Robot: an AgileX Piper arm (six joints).
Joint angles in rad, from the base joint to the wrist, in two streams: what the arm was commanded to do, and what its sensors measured. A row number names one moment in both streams.
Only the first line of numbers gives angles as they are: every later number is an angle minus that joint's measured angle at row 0.
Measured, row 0: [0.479, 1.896, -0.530, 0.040, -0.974, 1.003]
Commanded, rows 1 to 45: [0.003, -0.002, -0.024, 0.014, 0.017, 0.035]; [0.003, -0.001, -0.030, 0.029, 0.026, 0.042]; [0.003, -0.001, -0.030, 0.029, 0.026, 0.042]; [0.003, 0.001, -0.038, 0.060, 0.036, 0.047]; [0.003, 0.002, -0.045, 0.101, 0.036, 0.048]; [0.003, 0.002, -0.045, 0.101, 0.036, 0.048]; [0.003, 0.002, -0.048, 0.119, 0.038, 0.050]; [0.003, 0.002, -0.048, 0.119, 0.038, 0.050]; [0.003, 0.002, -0.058, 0.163, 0.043, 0.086]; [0.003, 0.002, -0.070, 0.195, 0.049, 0.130]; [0.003, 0.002, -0.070, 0.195, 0.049, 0.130]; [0.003, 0.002, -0.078, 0.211, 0.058, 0.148]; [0.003, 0.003, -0.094, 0.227, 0.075, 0.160]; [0.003, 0.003, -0.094, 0.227, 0.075, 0.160]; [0.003, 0.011, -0.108, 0.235, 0.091, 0.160]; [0.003, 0.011, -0.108, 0.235, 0.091, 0.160]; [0.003, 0.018, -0.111, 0.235, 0.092, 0.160]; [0.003, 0.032, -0.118, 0.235, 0.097, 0.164]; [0.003, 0.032, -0.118, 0.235, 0.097, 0.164]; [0.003, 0.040, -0.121, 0.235, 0.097, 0.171]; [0.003, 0.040, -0.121, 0.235, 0.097, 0.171]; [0.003, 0.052, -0.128, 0.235, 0.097, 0.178]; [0.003, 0.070, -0.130, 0.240, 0.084, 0.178]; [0.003, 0.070, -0.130, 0.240, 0.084, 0.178]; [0.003, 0.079, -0.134, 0.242, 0.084, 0.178]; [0.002, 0.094, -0.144, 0.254, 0.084, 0.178]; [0.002, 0.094, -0.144, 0.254, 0.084, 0.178]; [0.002, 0.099, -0.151, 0.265, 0.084, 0.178]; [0.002, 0.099, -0.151, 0.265, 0.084, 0.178]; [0.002, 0.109, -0.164, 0.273, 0.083, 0.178]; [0.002, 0.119, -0.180, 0.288, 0.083, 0.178]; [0.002, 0.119, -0.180, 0.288, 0.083, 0.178]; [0.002, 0.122, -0.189, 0.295, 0.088, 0.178]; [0.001, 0.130, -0.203, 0.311, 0.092, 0.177]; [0.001, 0.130, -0.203, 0.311, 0.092, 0.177]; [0.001, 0.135, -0.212, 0.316, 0.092, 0.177]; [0.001, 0.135, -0.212, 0.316, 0.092, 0.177]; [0.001, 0.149, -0.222, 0.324, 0.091, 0.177]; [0.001, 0.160, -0.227, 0.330, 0.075, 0.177]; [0.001, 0.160, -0.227, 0.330, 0.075, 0.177]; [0.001, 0.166, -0.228, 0.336, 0.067, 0.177]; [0.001, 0.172, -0.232, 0.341, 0.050, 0.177]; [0.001, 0.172, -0.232, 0.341, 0.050, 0.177]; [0.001, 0.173, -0.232, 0.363, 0.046, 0.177]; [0.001, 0.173, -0.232, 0.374, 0.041, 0.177]
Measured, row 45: [0.000, 0.176, -0.218, 0.347, 0.083, 0.171]
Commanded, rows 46 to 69: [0.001, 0.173, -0.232, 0.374, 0.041, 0.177]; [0.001, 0.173, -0.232, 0.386, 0.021, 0.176]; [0.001, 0.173, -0.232, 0.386, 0.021, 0.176]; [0.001, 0.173, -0.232, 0.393, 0.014, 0.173]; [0.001, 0.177, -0.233, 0.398, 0.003, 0.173]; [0.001, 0.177, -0.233, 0.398, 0.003, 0.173]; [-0.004, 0.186, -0.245, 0.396, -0.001, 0.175]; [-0.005, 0.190, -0.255, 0.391, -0.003, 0.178]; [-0.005, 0.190, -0.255, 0.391, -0.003, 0.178]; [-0.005, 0.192, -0.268, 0.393, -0.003, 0.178]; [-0.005, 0.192, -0.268, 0.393, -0.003, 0.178]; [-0.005, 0.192, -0.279, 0.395, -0.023, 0.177]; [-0.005, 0.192, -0.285, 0.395, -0.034, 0.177]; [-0.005, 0.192, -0.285, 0.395, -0.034, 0.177]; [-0.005, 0.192, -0.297, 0.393, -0.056, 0.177]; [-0.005, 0.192, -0.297, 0.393, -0.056, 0.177]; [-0.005, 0.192, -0.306, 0.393, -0.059, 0.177]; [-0.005, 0.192, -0.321, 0.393, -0.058, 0.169]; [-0.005, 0.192, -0.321, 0.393, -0.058, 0.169]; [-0.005, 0.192, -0.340, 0.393, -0.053, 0.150]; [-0.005, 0.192, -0.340, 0.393, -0.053, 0.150]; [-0.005, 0.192, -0.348, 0.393, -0.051, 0.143]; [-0.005, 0.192, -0.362, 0.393, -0.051, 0.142]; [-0.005, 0.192, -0.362, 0.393, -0.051, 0.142]
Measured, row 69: [0.001, 0.211, -0.283, 0.442, 0.116, 0.163]
